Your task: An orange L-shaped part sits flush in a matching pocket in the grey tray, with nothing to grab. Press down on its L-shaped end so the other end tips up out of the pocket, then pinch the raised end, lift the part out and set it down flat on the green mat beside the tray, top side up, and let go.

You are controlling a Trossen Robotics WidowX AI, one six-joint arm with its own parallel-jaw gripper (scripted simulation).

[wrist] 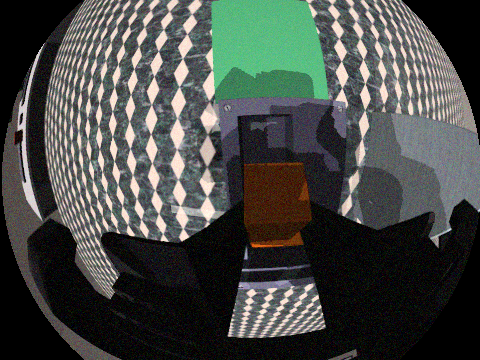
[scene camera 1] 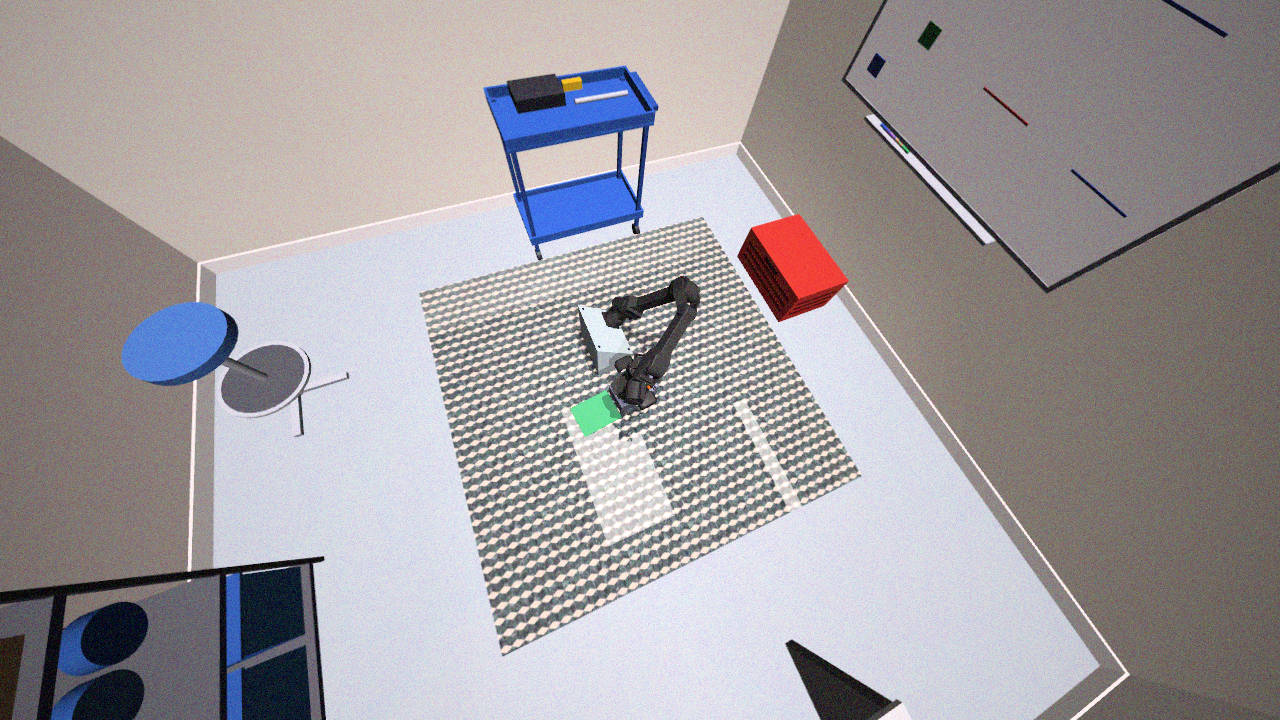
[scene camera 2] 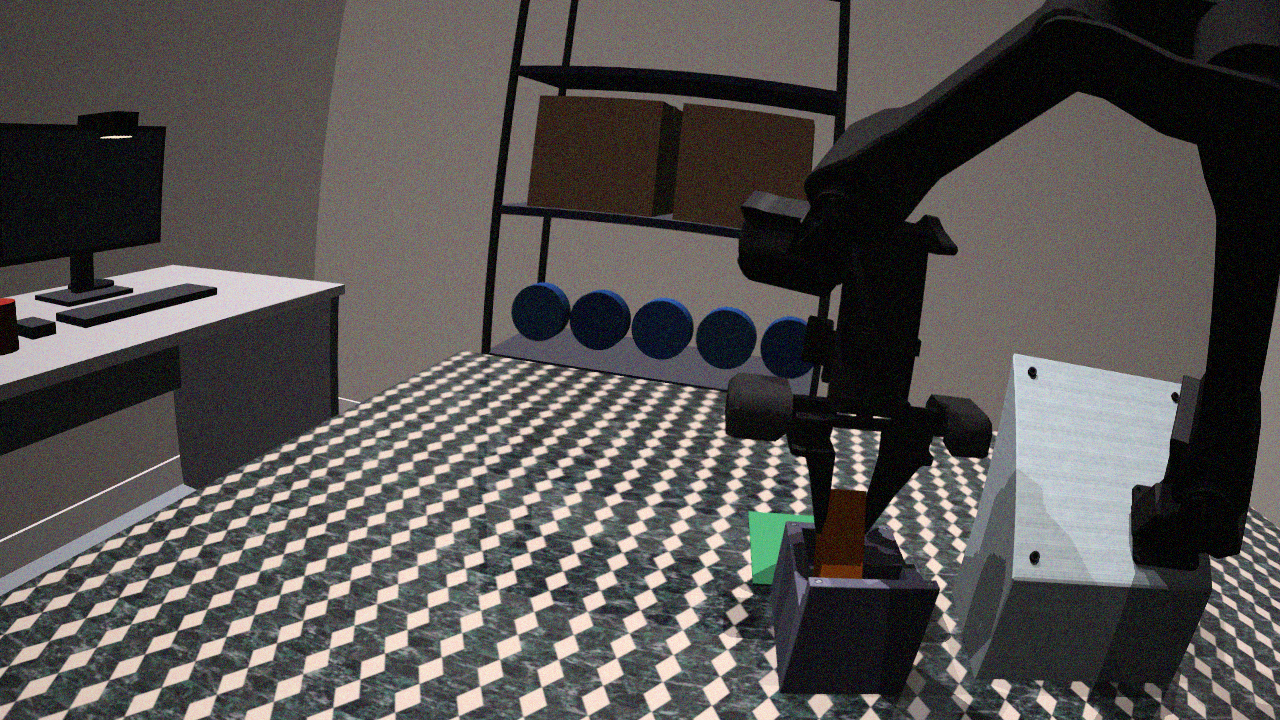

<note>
The pictures show: my gripper, an orange L-shaped part and a green mat.
My gripper also shows in the wrist view and in scene camera 1.
</note>
